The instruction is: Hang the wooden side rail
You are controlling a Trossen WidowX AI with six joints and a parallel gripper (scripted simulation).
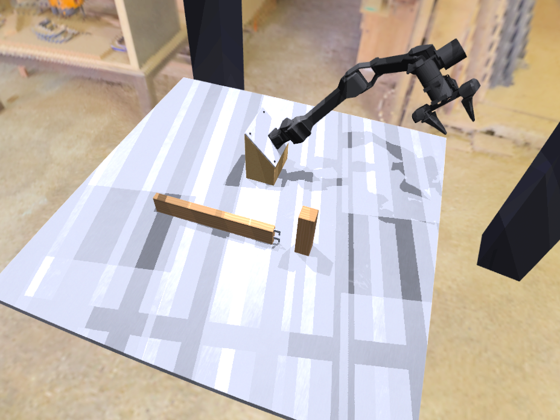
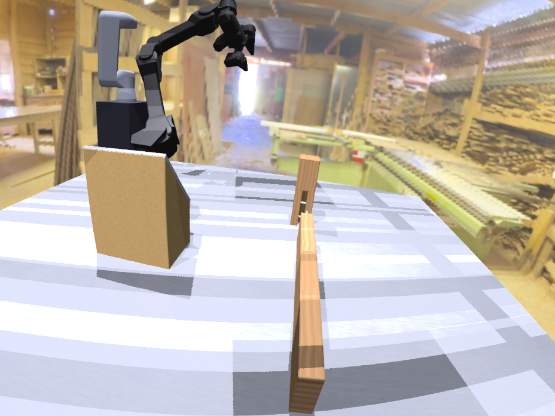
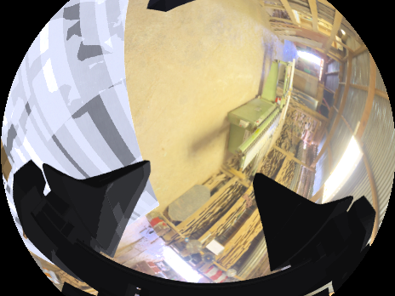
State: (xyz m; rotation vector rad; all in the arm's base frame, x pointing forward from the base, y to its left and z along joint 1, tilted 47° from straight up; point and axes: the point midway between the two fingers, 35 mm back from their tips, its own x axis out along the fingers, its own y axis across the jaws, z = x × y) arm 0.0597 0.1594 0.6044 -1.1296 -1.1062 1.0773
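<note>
My gripper tip is 29 cm short of the headboard post, 31 cm to the left of it and 34 cm above it.
</note>
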